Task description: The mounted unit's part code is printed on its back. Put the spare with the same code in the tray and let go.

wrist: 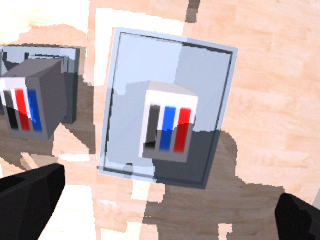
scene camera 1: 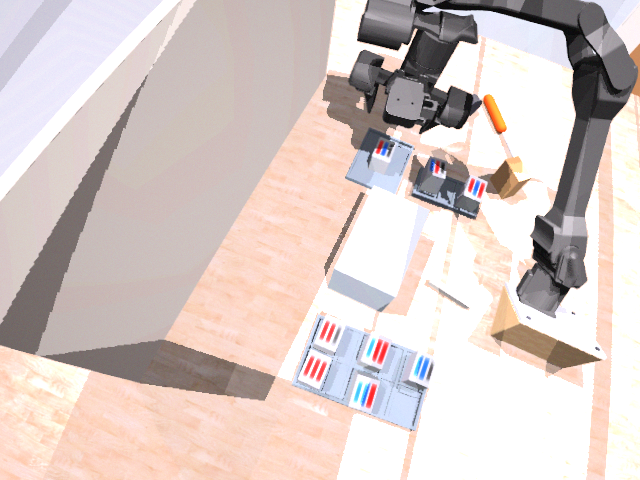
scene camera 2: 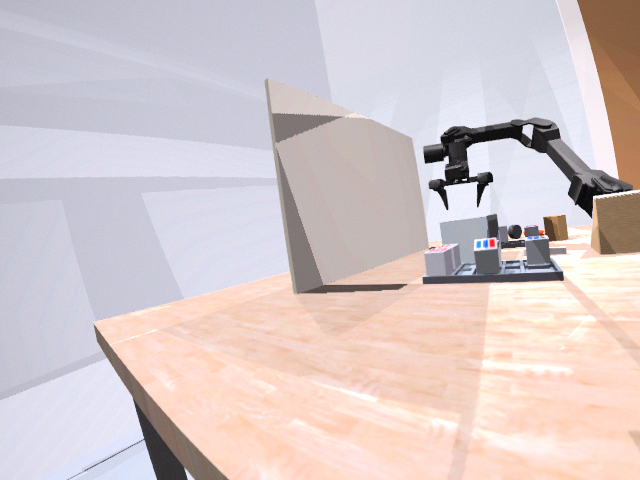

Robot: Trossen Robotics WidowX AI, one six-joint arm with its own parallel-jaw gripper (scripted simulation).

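The wrist view shows the gripper, and scene camera 2 shows the gripper too. The gripper is open and holds nothing, and a spare, a rack and a beige panel are in sight as well.
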